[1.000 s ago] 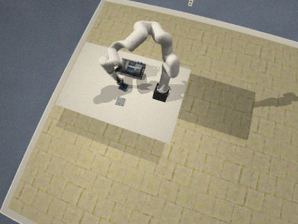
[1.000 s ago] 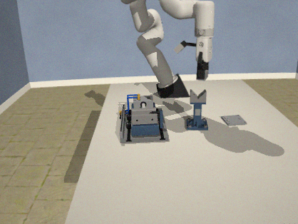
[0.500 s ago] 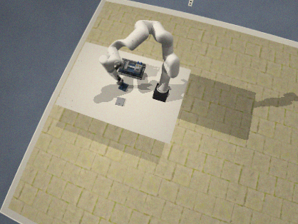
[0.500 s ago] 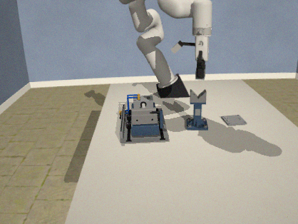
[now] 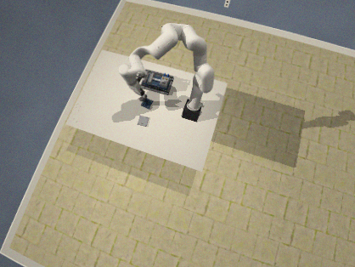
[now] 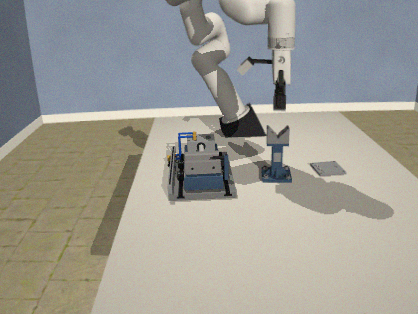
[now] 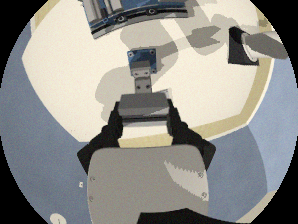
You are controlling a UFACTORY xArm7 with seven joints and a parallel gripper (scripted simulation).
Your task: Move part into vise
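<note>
Now: the part right at my hand. The rest, counted from my hand: V-block post: 19 cm below; air cylinder: 21 cm to the right, 17 cm below, 15 cm behind; infeed plate: 24 cm below, 18 cm to the left.
</note>
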